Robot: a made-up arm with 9 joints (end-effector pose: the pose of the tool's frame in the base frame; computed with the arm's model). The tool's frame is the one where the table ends. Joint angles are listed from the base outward.
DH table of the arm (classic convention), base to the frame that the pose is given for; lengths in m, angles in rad. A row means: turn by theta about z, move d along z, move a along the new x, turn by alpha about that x. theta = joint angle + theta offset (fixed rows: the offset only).
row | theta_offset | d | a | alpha
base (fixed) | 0 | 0 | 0 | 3.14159
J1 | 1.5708 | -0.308 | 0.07 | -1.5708
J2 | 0 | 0.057 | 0.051 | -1.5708
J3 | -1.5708 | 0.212 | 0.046 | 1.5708
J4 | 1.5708 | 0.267 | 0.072 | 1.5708
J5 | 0 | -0.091 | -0.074 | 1.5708
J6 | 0 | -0.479 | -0.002 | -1.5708
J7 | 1.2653 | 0 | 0.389 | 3.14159
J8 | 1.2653 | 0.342 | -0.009 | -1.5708
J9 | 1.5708 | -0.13 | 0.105 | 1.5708
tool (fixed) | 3.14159 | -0.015 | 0 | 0
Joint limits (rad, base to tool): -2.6..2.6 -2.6..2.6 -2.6..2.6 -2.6..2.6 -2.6..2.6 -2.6..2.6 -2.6..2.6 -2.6..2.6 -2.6..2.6
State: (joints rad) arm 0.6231 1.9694 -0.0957 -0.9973 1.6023 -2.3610 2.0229 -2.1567 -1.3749
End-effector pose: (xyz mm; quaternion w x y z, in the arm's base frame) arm -264.7 -189.4 244.6 0.8952 0.0254 -0.3708 -0.2458
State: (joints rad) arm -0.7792 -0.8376 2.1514 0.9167 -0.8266 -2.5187 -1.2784 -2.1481 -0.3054
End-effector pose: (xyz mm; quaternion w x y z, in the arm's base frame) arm -267.9 -1086.1 136.9 0.5185 0.8187 -0.0695 -0.2368
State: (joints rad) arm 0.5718 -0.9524 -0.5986 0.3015 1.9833 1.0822 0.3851 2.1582 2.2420
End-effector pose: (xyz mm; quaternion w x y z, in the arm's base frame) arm 301.9 555.5 60.3 0.3662 0.3071 -0.7750 -0.4135
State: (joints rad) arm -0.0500 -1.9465 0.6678 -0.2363 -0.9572 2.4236 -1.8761 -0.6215 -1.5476
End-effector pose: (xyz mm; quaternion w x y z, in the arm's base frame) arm -799.0 -336.1 289.1 0.0670 0.6327 -0.7527 -0.1691
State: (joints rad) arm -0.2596 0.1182 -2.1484 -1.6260 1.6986 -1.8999 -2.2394 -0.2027 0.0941
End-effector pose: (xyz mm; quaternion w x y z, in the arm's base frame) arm -172.0 39.1 848.6 0.3047 0.0971 0.8594 0.3990
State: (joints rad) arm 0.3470 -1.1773 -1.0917 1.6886 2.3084 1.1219 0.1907 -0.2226 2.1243
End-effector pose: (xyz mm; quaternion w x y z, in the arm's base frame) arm -513.7 418.7 890.7 0.1333 0.4224 -0.8961 0.0285
